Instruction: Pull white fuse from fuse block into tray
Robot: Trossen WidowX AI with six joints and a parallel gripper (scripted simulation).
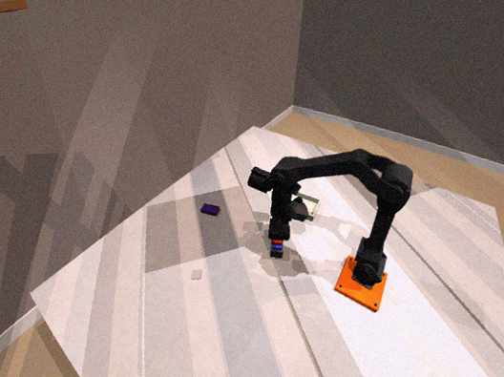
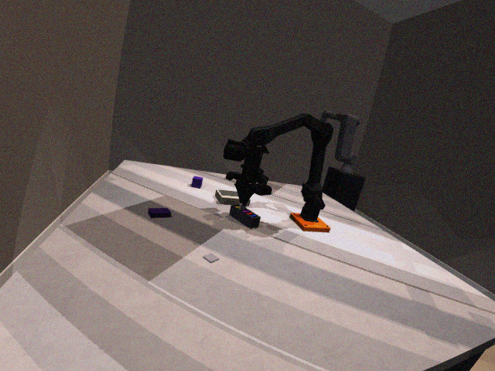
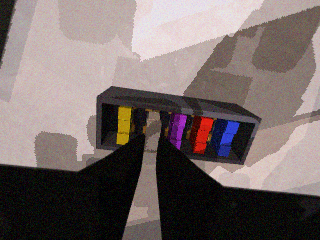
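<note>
My gripper tip is 19 cm to the left of the beige tray, 5 cm above it and 1 cm short of it. From my gripper tip the other things lie so: white fuse 1 cm below; then pale tile 28 cm to the left, 11 cm ahead, 5 cm below; then flat purple block 28 cm ahead, 7 cm to the left, 5 cm below.
</note>
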